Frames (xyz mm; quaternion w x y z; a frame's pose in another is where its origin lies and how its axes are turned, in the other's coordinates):
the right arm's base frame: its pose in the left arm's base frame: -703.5 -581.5 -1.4 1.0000 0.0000 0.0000 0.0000
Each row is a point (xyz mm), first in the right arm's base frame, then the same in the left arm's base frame.
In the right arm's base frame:
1: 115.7 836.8 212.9
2: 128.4 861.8 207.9
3: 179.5 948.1 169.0
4: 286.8 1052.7 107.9
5: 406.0 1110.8 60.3
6: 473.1 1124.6 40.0
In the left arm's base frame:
1: -587.8 255.3 211.5
2: -575.1 280.3 206.5
3: -524.0 366.6 167.6
4: -416.7 471.2 106.5
5: -297.5 529.3 58.9
6: -230.4 543.1 38.6

